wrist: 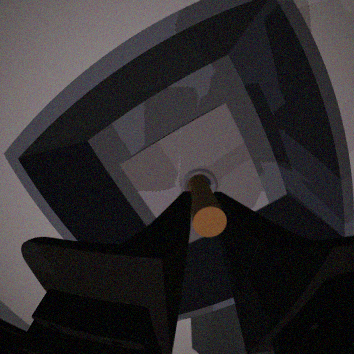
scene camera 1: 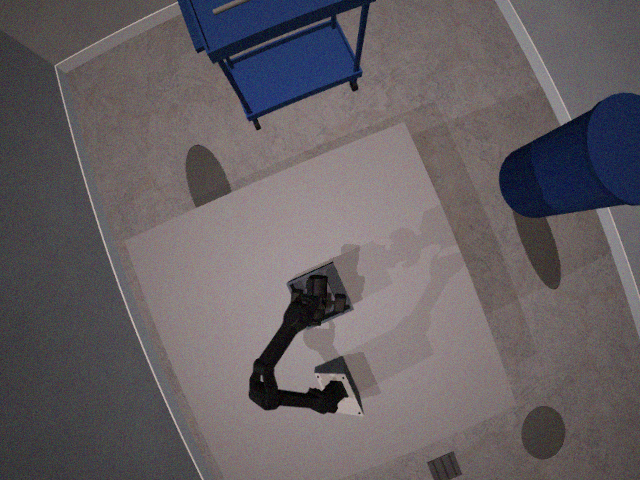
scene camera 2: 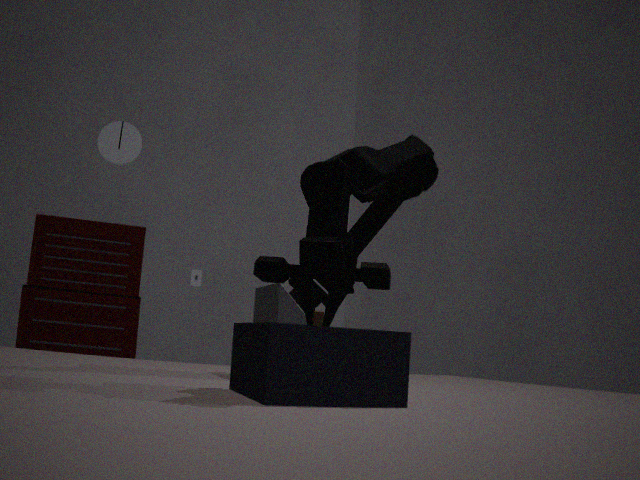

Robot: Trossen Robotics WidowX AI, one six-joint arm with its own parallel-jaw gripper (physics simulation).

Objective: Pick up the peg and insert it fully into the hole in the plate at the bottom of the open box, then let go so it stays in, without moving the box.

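Seen in the pictures: gripper, fingertip midpoint: [wrist: 201, 198]; arm's base, link origin: [scene camera 1: 339, 388] [scene camera 2: 291, 309].
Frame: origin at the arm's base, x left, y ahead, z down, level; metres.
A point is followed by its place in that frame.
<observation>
The box [scene camera 1: 339, 283] @[x -0.150, y 0.338, z 0.130 m] [scene camera 2: 320, 366] @[x -0.093, y 0.427, z 0.089 m] [wrist: 120, 57] @[x -0.067, y 0.421, z 0.040 m] is dark and open-topped. The light plate [wrist: 200, 135] @[x -0.084, y 0.365, z 0.080 m] lies at its bottom, with a ringed hole [wrist: 183, 181] @[x -0.057, y 0.341, z 0.078 m] near the middle of the wrist view. The peg [scene camera 2: 318, 317] @[x -0.070, y 0.346, z 0.026 m] [wrist: 210, 221] @[x -0.068, y 0.340, z 0.018 m] is an orange-brown cylinder, its near end facing the wrist camera. My gripper [scene camera 2: 318, 324] @[x -0.066, y 0.336, z 0.049 m] [wrist: 201, 198] @[x -0.066, y 0.336, z 0.049 m] is shut on the peg, with the fingertips at about the box's rim height in scene camera 2. The peg's far end lines up with the hole in the wrist view; whether it is inside cannot be told. The box wall hides it in scene camera 2.
The box walls surround the space below the fingers. A pale, dark-sided wedge block [scene camera 1: 351, 406] @[x -0.017, y -0.073, z -0.016 m] [scene camera 2: 266, 304] @[x -0.047, y -0.015, z -0.007 m] stands near the arm's base. Farther off are a blue cart [scene camera 1: 289, 95], a blue drum [scene camera 1: 563, 160] and a red cabinet [scene camera 2: 82, 289].
</observation>
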